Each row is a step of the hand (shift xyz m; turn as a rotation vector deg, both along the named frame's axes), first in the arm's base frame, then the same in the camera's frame.
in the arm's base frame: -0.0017 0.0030 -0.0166 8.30 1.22 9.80
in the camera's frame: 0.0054 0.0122 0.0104 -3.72 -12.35 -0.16
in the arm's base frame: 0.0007 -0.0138 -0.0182 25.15 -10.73 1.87
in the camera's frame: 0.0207 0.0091 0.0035 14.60 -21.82 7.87
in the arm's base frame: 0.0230 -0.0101 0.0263 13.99 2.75 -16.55
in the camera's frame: 0.0012 -0.0356 -0.0074 9.81 0.25 19.52
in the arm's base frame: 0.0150 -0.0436 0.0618 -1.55 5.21 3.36
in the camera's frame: 0.0087 -0.0568 -0.0515 -6.39 -0.22 -0.01
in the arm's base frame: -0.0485 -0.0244 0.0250 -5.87 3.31 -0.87
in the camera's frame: -0.0055 0.0176 -0.0569 -3.85 5.48 -1.14
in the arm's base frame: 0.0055 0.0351 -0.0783 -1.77 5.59 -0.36
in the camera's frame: 0.0121 0.0504 0.0686 -4.88 2.36 2.25
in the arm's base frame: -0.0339 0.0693 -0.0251 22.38 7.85 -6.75
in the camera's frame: -0.0534 0.0515 0.0329 2.93 -11.62 21.55
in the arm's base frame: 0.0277 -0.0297 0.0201 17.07 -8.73 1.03
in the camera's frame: 0.0217 -0.0380 -0.0118 11.22 -14.86 4.69
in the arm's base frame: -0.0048 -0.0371 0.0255 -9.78 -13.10 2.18
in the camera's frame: 0.0164 -0.0178 -0.0383 7.05 4.20 -14.31
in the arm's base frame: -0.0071 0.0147 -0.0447 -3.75 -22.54 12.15
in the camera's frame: 0.0085 0.0358 0.0301 11.40 -8.04 -21.80
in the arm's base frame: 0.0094 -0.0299 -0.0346 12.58 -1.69 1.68
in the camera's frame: 0.0445 0.0106 0.0094 3.90 -10.87 5.53
